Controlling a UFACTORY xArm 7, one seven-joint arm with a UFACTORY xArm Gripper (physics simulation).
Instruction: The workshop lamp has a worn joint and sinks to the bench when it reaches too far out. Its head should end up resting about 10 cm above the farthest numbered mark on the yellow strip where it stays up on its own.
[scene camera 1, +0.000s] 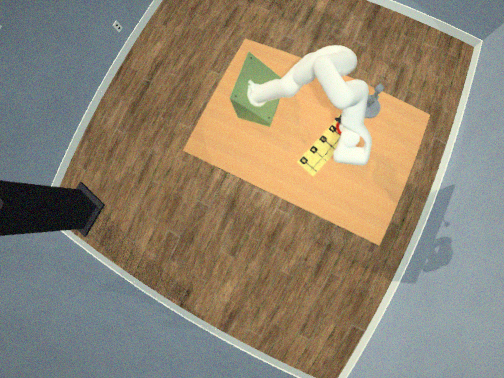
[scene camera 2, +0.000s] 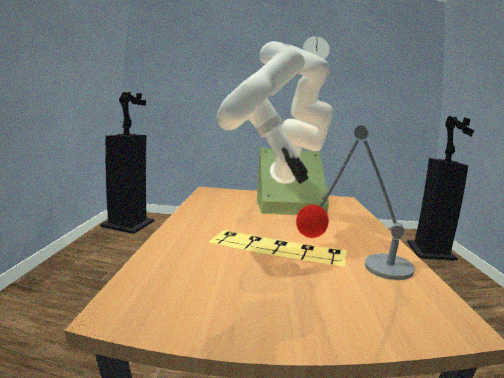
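Pixels of known places: gripper, fingertip midpoint: (scene camera 2: 304, 177); arm's base, link origin: (scene camera 1: 256, 95) (scene camera 2: 283, 172).
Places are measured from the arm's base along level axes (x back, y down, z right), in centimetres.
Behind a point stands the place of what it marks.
The lamp's red round head (scene camera 1: 339, 128) (scene camera 2: 312, 221) {z -14.3, x -55.3, y 4.3 cm} hangs in the air near the strip's lamp-side end; I cannot tell exactly which mark it is over. Its thin grey arms meet at a raised elbow joint (scene camera 2: 361, 132) {z -25.6, x -54.4, y -21.9 cm} and run down to the round grey base (scene camera 1: 372, 109) {z -39.3, x -59.4, y 15.1 cm} (scene camera 2: 390, 267) {z -39.4, x -58.6, y 15.1 cm}. The yellow strip (scene camera 1: 324, 151) {z 0.9, x -48.9, y 16.4 cm} (scene camera 2: 268, 242) {z -1.1, x -44.9, y 16.4 cm} lies flat with numbered marks, too blurred to read. My black gripper (scene camera 1: 338, 120) (scene camera 2: 302, 179) {z -10.6, x -51.6, y -7.2 cm} is open and empty, above the red head and apart from it, on the robot's side. The arm hides part of the strip and head in scene camera 1.
The green sloped block (scene camera 1: 257, 75) {z -9.4, x 5.8, y -2.8 cm} (scene camera 2: 295, 194) {z -6.7, x -6.7, y 7.9 cm} carries the robot base at one end of the wooden table (scene camera 1: 240, 155) {z 31.7, x -8.3, y 16.5 cm} (scene camera 2: 175, 310) {z 11.5, x -91.0, y 16.5 cm}. Two black pedestals (scene camera 2: 126, 180) (scene camera 2: 440, 205) with small black arms stand on the floor beyond the table's sides. My white arm arches high over the table.
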